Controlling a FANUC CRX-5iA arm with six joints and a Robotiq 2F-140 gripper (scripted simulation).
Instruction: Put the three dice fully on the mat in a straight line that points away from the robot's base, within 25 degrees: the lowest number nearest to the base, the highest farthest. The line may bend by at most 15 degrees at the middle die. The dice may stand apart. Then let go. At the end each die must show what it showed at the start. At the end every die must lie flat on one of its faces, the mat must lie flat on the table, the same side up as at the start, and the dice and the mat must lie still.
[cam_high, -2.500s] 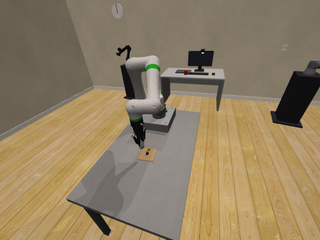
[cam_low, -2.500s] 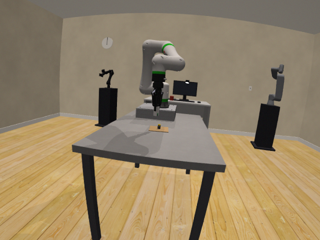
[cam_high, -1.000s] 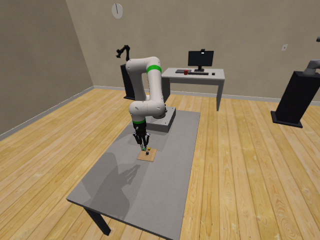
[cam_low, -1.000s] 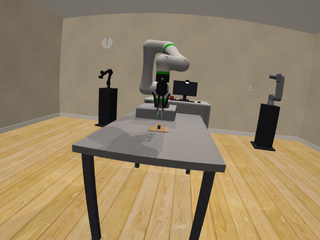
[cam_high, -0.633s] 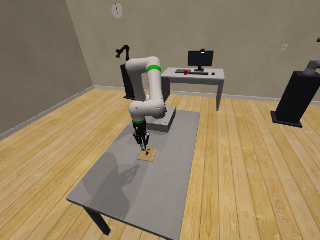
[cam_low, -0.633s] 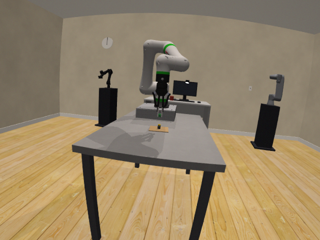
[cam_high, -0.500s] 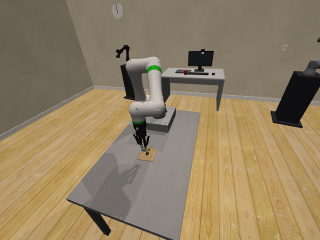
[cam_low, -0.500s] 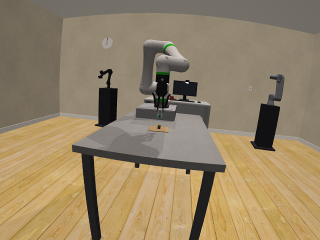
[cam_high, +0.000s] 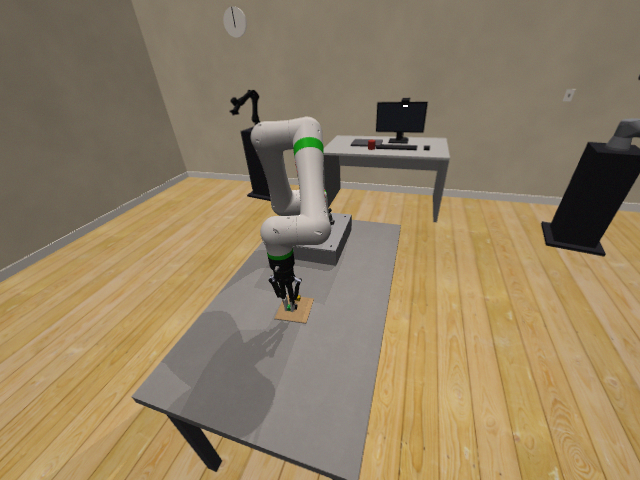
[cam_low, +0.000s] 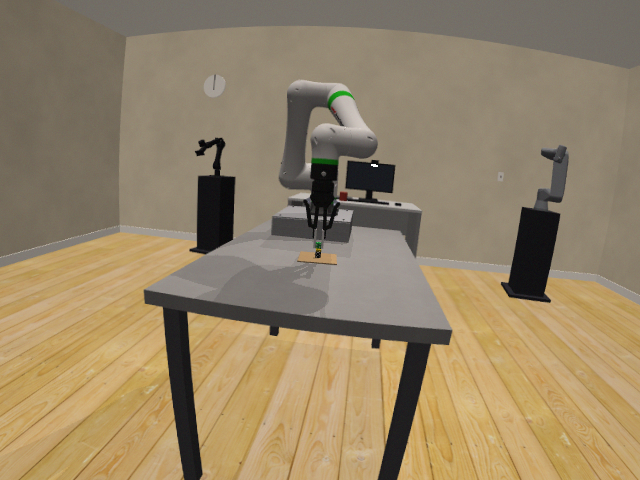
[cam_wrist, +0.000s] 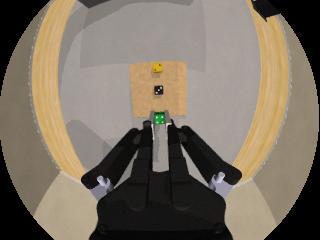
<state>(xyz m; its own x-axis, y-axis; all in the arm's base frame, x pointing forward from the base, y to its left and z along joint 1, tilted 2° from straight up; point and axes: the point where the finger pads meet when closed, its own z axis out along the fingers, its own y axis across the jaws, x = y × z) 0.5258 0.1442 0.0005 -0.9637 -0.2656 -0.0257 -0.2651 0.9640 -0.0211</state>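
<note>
Right now my hand is 50 mm past the black die, 10 mm to the left of it and 70 mm above it. Round my hand: tan mat (50 mm behind, 10 mm to the right, 80 mm below); green die (20 mm below); yellow die (100 mm behind, 30 mm to the right, 70 mm below).
</note>
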